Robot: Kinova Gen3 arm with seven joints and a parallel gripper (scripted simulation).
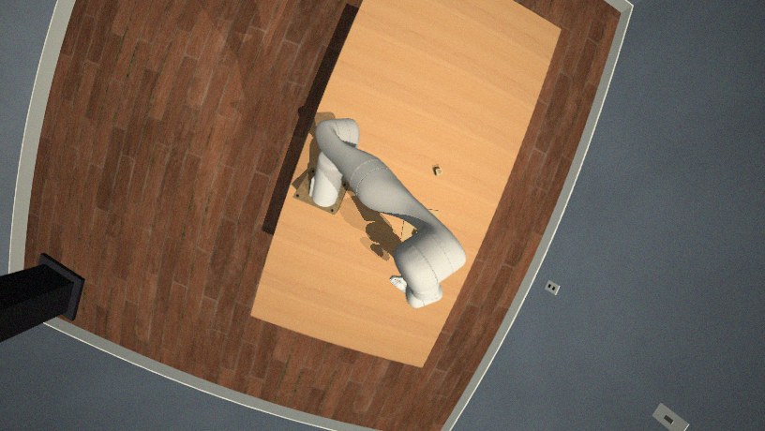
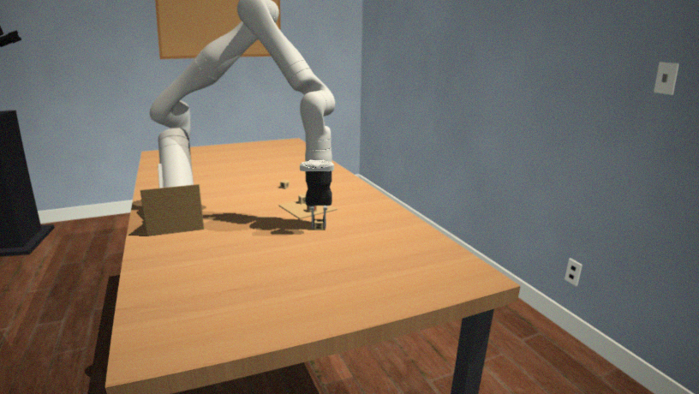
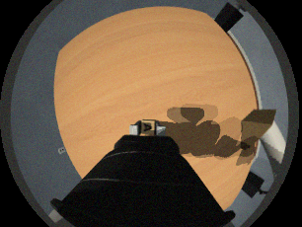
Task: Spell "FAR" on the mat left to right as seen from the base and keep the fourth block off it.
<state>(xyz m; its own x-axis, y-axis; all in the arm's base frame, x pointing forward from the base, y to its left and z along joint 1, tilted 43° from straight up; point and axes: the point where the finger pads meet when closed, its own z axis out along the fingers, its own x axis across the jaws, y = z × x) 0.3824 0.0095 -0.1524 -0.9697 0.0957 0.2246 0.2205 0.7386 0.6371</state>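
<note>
Right now the tan mat is 17 cm to the left of my hand, 2 cm below it and 1 cm behind it.
</note>
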